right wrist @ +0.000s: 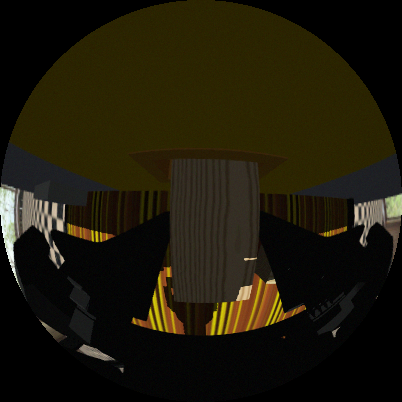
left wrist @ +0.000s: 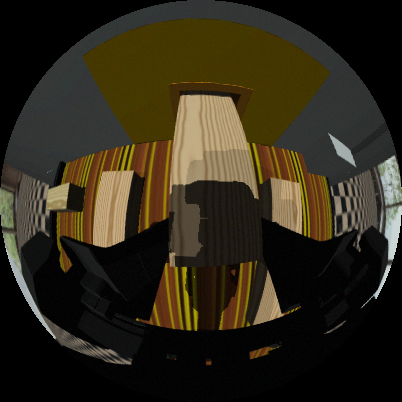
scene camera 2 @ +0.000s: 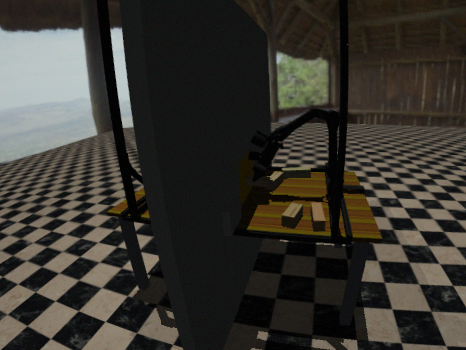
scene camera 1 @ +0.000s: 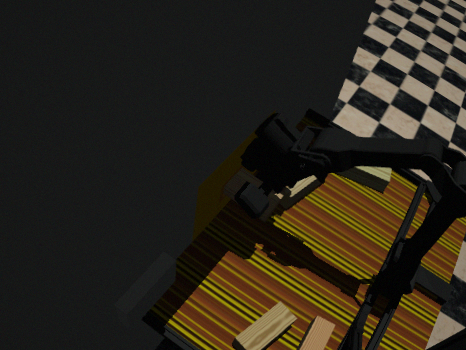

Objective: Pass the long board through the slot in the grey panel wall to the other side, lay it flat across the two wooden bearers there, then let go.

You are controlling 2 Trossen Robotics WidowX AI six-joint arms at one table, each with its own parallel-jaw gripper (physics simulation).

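Places are measured from the left arm's base along level axes (x ahead, y left, z up), in centimetres.
Pixels of known places: left gripper, fingertip midpoint: (left wrist: 214, 222); right gripper, fingertip midpoint: (right wrist: 214, 216) (scene camera 2: 254, 178); right arm's base at its link origin: (scene camera 1: 390, 286).
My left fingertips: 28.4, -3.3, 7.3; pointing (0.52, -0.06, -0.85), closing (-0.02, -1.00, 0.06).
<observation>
Behind a point stands the place of what it marks, as x, y, z.
The long board (scene camera 1: 240, 180) {49.8, -3.0, 7.5} (left wrist: 205, 135) {35.5, -2.7, 8.5} (right wrist: 215, 190) {50.2, -3.0, 7.5} runs through the brown-edged slot (left wrist: 245, 107) (right wrist: 150, 162) {48.5, -7.5, 8.4} in the grey panel wall (scene camera 1: 100, 125) {48.2, -37.2, 50.1} (scene camera 2: 200, 100) {48.3, -51.2, 47.9} (left wrist: 40, 110). My left gripper (left wrist: 214, 222) {28.4, -3.3, 7.3} is shut on the board at one side of the wall. My right gripper (scene camera 1: 265, 188) (scene camera 2: 257, 165) (right wrist: 214, 216) {51.9, -3.0, 6.6} is shut on it close to the slot at the other side. The board looks roughly level, above the striped table. Wooden blocks (scene camera 1: 300, 192) {61.1, 7.7, 1.8} (scene camera 1: 367, 176) {73.1, 24.7, 1.4} (left wrist: 114, 207) {30.3, 9.4, 1.9} (left wrist: 285, 200) {31.1, -14.9, 1.9} lie on both sides; which are the bearers I cannot tell.
A yellow patch (scene camera 1: 210, 200) {48.3, -12.2, 8.8} (left wrist: 150, 55) {43.2, 2.7, 14.4} (right wrist: 200, 75) surrounds the slot. Two more blocks (scene camera 1: 265, 327) {72.2, -25.9, 2.8} (scene camera 1: 317, 332) {81.5, -20.6, 2.5} lie near the lower edge of scene camera 1. A grey block (scene camera 1: 147, 285) {50.4, -34.6, 8.1} (left wrist: 342, 150) {40.5, -32.3, 8.1} (right wrist: 60, 190) {49.4, -27.0, 5.3} juts from the wall. Black frame posts (scene camera 2: 344, 75) {88.7, -37.4, 53.6} (scene camera 2: 114, 100) {3.6, -36.4, 50.3} stand at the tables.
</observation>
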